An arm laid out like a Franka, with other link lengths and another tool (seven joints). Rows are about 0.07 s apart.
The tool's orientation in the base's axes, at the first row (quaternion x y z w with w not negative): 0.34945 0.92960 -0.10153 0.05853
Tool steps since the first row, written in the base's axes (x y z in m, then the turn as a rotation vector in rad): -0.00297 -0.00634 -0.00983 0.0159 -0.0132 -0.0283; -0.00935 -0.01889 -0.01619 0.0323 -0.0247 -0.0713; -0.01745 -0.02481 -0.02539 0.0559 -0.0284 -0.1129; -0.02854 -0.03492 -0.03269 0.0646 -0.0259 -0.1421
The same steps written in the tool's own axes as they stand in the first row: -0.00005 -0.00517 0.01090 -0.0152 0.0050 0.0312; -0.00214 -0.01768 0.01973 -0.0271 0.0138 0.0762; 0.00181 -0.02603 0.02973 -0.0397 0.0328 0.1184; 0.00498 -0.03972 0.03873 -0.0394 0.0447 0.1466
